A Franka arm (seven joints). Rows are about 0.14 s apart.
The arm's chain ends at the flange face. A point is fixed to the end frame.
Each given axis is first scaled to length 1.
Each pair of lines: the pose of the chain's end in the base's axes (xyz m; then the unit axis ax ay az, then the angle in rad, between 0 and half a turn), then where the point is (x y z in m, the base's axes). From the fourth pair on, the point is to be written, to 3 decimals.
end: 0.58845 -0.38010 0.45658 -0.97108 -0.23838 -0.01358 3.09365
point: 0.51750 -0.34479 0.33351
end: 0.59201 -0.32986 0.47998 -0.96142 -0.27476 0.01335 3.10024
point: 0.51275 -0.30270 0.35995
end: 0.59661 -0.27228 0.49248 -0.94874 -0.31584 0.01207 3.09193
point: 0.51544 -0.25077 0.37258
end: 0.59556 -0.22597 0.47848 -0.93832 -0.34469 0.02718 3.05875
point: 0.509 -0.207 0.362
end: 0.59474 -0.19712 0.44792 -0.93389 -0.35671 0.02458 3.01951
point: 0.506 -0.176 0.333
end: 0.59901 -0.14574 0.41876 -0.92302 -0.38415 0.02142 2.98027
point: 0.509 -0.125 0.305
